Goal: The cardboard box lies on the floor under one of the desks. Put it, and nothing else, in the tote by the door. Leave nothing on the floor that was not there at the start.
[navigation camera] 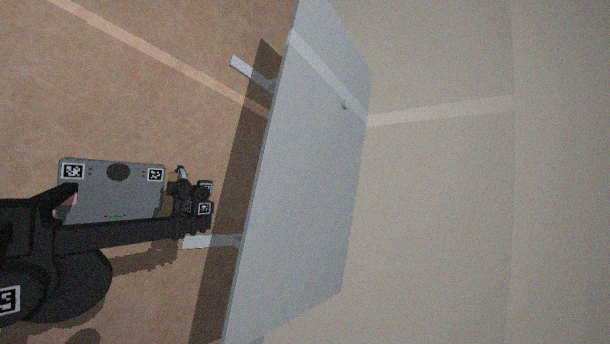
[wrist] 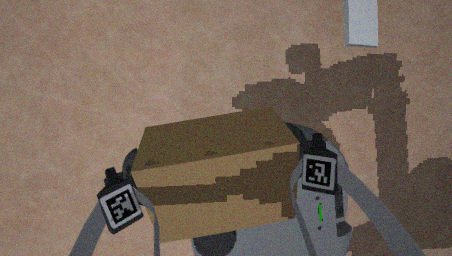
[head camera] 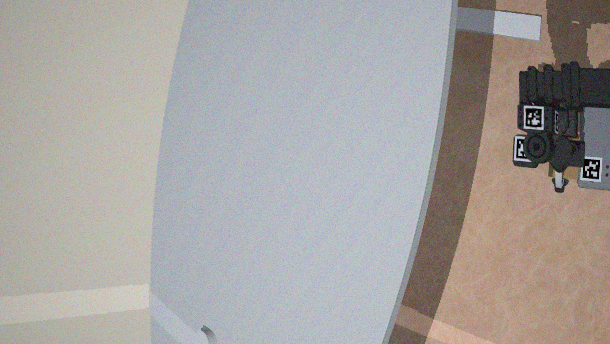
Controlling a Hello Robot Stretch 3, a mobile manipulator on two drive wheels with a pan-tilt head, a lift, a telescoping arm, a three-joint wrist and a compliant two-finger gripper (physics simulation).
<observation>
In view: my gripper (head camera: 562,155) and a cardboard box (wrist: 211,175).
My gripper is seen too in the wrist view (wrist: 215,155).
</observation>
